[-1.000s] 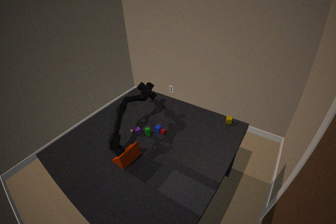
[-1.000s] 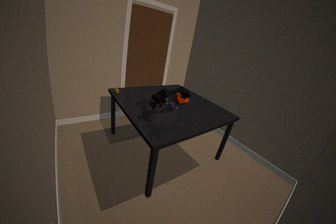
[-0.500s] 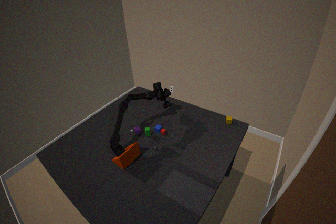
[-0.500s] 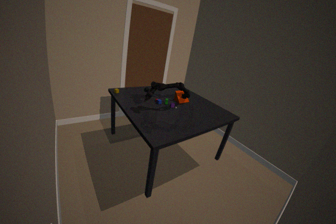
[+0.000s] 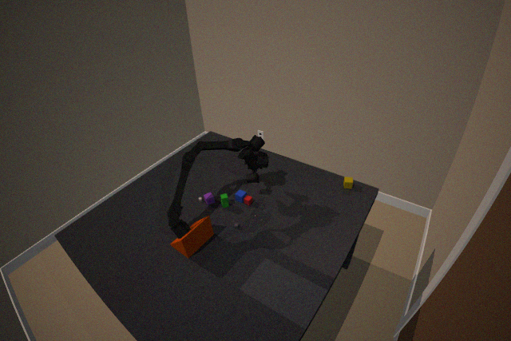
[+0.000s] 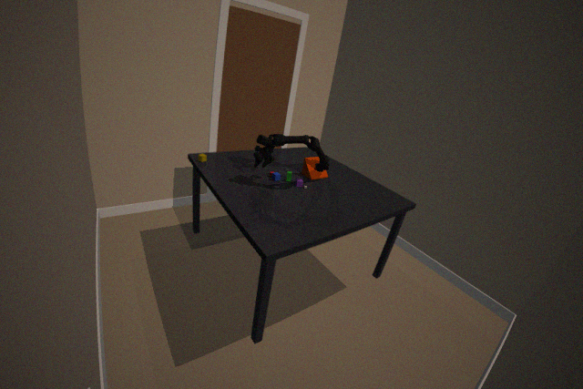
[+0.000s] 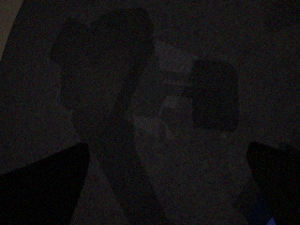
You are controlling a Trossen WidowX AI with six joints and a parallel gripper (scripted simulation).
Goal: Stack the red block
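The red block lies 130 mm behind my gripper tip, 30 mm to the right of it and 70 mm below it. Also, from my gripper tip: purple block: 260 mm behind, 140 mm to the left, 70 mm below; then blue block: 130 mm behind, 20 mm to the left, 70 mm below; then yellow block: 320 mm ahead, 380 mm to the right, 70 mm below.
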